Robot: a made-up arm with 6 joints.
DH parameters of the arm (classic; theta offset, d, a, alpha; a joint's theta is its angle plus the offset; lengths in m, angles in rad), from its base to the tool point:
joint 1: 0 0.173 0 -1.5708
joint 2: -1.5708 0 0.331 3.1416
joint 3: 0 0 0 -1.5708
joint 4: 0 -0.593 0 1.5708
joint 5: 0 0.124 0 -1.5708
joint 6: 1.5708 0 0 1.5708
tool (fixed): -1.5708 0 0 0
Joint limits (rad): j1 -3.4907..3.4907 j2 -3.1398..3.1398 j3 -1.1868..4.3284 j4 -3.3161..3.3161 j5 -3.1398..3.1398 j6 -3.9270..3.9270
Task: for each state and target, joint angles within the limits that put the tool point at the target. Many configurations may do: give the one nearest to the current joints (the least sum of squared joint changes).
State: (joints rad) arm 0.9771 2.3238 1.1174 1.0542 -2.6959 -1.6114
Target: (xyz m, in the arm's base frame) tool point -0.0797 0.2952 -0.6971
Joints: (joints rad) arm 1.8947 2.5655 0.9985 1.4219 -2.6959 -1.6114
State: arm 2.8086 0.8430 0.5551 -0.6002 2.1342 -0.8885
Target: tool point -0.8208 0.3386 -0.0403
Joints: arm 2.8711 1.5248 1.2369 -0.5309 2.1342 -0.8885
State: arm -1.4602 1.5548 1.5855 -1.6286 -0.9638 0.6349
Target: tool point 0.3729 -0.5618 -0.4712
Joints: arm -1.0082 2.2053 1.5772 -1.6984 -0.9638 0.6349
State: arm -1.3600 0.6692 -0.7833 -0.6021 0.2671 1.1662
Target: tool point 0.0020 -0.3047 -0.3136
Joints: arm -1.2136 1.2335 -0.2695 -0.5659 0.2671 1.1662
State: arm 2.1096 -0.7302 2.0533 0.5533 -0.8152 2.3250
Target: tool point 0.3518 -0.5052 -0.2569
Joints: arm 2.0229 -1.2858 2.7874 0.6888 -0.8152 2.3250
